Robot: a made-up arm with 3 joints. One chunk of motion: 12 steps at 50 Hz.
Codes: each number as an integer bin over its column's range. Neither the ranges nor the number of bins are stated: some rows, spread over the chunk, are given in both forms.
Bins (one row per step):
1: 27 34 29 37 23 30
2: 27 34 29 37 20 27
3: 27 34 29 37 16 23
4: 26 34 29 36 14 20
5: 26 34 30 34 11 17
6: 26 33 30 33 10 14
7: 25 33 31 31 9 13
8: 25 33 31 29 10 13
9: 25 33 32 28 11 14
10: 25 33 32 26 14 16
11: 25 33 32 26 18 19
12: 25 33 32 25 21 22
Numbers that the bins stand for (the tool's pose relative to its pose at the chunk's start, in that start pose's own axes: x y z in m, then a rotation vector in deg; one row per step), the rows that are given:
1: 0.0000 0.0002 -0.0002 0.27 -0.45 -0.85
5: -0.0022 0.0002 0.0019 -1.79 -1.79 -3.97
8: -0.0044 -0.0019 0.0040 -5.20 -1.90 -4.93
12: -0.0044 -0.0019 0.0060 -7.94 -0.67 -2.77
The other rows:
2: 0.0000 0.0002 -0.0002 0.27 -0.78 -1.57
3: 0.0000 0.0002 -0.0002 0.27 -1.23 -2.53
4: -0.0022 0.0002 -0.0002 -0.42 -1.45 -3.25
6: -0.0022 -0.0019 0.0019 -2.47 -1.90 -4.69
7: -0.0044 -0.0019 0.0040 -3.84 -2.01 -4.93
9: -0.0044 -0.0019 0.0060 -5.89 -1.79 -4.69
10: -0.0044 -0.0019 0.0060 -7.26 -1.45 -4.21
11: -0.0044 -0.0019 0.0060 -7.26 -1.01 -3.49

